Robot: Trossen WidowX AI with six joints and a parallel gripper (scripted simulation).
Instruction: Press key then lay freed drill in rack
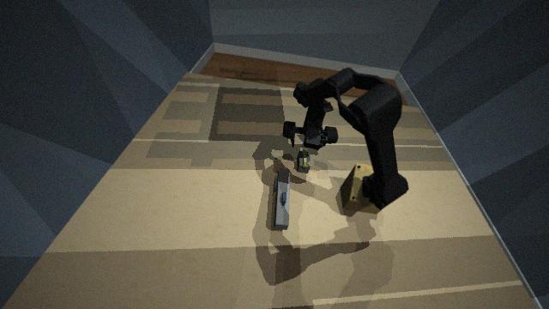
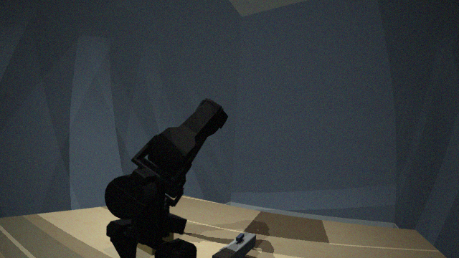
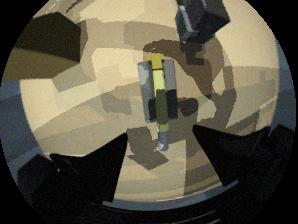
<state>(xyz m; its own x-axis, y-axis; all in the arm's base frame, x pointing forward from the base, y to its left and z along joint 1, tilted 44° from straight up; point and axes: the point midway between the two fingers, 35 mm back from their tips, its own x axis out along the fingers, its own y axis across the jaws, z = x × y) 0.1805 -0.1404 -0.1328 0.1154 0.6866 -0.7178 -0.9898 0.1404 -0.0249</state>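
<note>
My gripper tip is 40 mm to the right of the drill and 10 mm short of it. From my gripper tip the other things lie so: grey housing 210 mm to the left, 90 mm ahead; then small grey rack 50 mm to the left, 20 mm below, 10 mm ahead; then key 240 mm to the left, 90 mm ahead, 10 mm above.
</note>
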